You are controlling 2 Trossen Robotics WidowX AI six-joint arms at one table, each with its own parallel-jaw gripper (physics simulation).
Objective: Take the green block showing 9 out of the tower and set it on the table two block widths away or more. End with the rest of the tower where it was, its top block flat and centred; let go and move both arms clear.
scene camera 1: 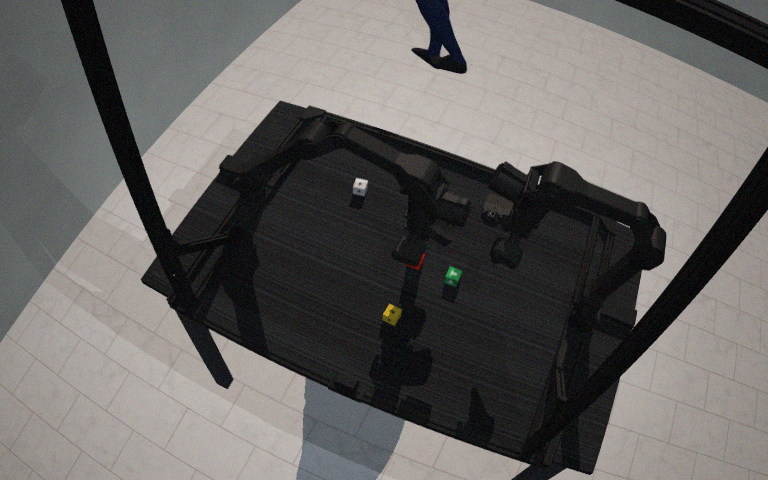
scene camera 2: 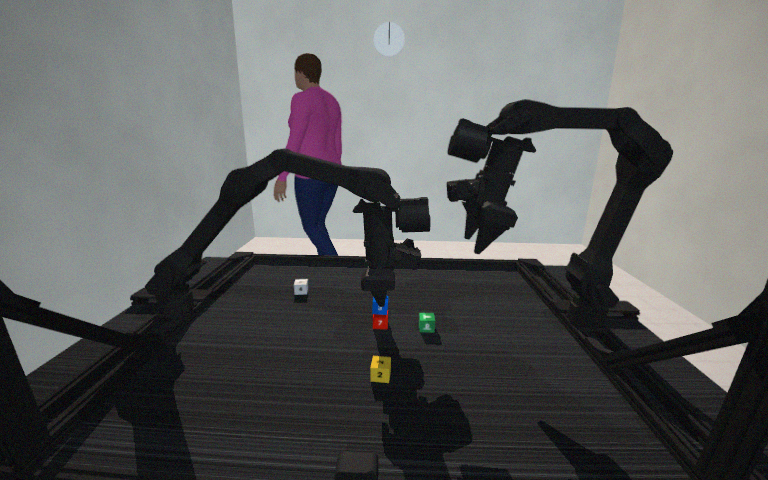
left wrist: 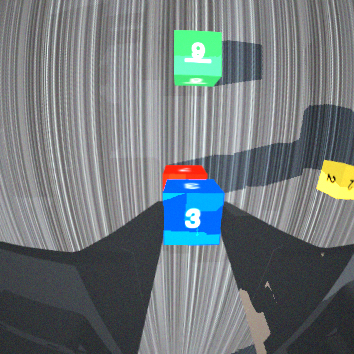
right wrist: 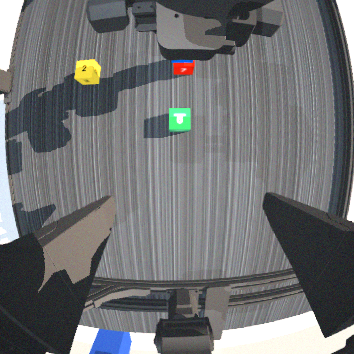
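Pixels of known places: left gripper, between the fingertips: (scene camera 2: 382, 302) (left wrist: 191, 208); right gripper, between the fingertips: (scene camera 2: 471, 245) (right wrist: 191, 201); left arm's base, origin of its link: (scene camera 1: 252, 195) (scene camera 2: 176, 310); right arm's base, origin of its link: (scene camera 1: 580, 323) (scene camera 2: 586, 323) (right wrist: 181, 299).
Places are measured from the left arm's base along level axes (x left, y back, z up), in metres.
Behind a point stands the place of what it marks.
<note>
The green block showing 9 (scene camera 1: 453, 276) @(x -0.013, y -0.568, z 0.010 m) (scene camera 2: 427, 323) @(x -0.021, y -0.567, z 0.003 m) (left wrist: 186, 64) @(x 0.003, y -0.558, z 0.010 m) (right wrist: 175, 126) @(x -0.010, y -0.579, z 0.010 m) sits alone on the table, apart from the red and blue blocks. The red block showing 7 (scene camera 2: 380, 323) @(x -0.014, y -0.466, z -0.005 m) (left wrist: 172, 175) @(x 0.011, y -0.480, z 0.010 m) (right wrist: 183, 69) @(x 0.003, y -0.482, z -0.003 m) is on the table. My left gripper (scene camera 2: 380, 300) @(x -0.001, y -0.469, z 0.039 m) (left wrist: 191, 208) @(x -0.001, y -0.469, z 0.039 m) is shut on the blue block showing 3 (scene camera 2: 380, 310) @(x -0.017, y -0.466, z 0.029 m) (left wrist: 192, 230) @(x -0.001, y -0.459, z 0.048 m), which is directly over the red one in scene camera 2. Whether they touch is unclear. The left fingers hide the blue block in scene camera 1. My right gripper (scene camera 2: 472, 244) @(x -0.004, y -0.647, z 0.173 m) (right wrist: 191, 201) @(x -0.004, y -0.647, z 0.173 m) is open and empty, raised high beyond the green block.
A yellow block (scene camera 1: 391, 315) @(x -0.171, y -0.476, z 0.010 m) (scene camera 2: 380, 370) @(x -0.178, y -0.475, z 0.006 m) (left wrist: 339, 182) @(x -0.146, y -0.475, z 0.008 m) (right wrist: 88, 73) @(x -0.152, y -0.485, z 0.010 m) sits nearer the front of scene camera 2. A white block (scene camera 1: 360, 187) @(x 0.140, y -0.253, z 0.010 m) (scene camera 2: 300, 287) @(x 0.137, y -0.250, z 0.001 m) sits at the back left there. Dark frame posts and rails border the table. A person stands beyond the far edge.
</note>
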